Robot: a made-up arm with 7 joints.
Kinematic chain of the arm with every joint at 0, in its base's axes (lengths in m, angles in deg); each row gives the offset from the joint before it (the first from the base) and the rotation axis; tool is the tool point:
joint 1: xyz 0 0.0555 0 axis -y
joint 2: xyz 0 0.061 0 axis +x
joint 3: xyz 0 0 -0.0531 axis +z
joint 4: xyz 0 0 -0.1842 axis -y
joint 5: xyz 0 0 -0.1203 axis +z
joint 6: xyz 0 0 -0.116 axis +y
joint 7: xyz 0 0 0 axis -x
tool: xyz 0 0 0
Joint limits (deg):
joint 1: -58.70..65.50
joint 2: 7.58..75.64
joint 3: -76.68..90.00
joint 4: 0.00..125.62
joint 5: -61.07..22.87
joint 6: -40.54..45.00
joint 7: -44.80..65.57
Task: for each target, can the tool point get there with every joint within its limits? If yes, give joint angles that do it. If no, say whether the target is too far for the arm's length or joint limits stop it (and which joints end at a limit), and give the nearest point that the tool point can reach.
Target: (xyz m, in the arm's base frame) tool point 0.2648 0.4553 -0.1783
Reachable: yes | joints 48.66 37.66 61.26 21.17 -40.14 31.90 -19.45
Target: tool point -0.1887 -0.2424 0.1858
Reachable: no: joint limits stop it (at a limit: joint 1, joint 2, joint 3, joint 4) | nearest point -0.0825 -0.0556 -0.1020 | short by 0.359 m
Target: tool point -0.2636 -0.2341 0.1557
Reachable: no: joint limits stop it (at a limit: joint 1, joint 2, joint 3) | nearest point -0.1127 -0.0713 -0.1260 | short by 0.359 m
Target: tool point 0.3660 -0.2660 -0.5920
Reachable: no: too far | nearest point 0.2163 -0.0066 -0.3498 | short by 0.385 m
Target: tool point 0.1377 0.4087 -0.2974
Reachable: yes | joints -5.07 43.50 5.74 44.05 -2.85 -29.08 47.51
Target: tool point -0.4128 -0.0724 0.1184
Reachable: no: joint limits stop it (at a limit: joint 1, joint 2, joint 3) | nearest point -0.2341 -0.0710 -0.2051 | short by 0.370 m
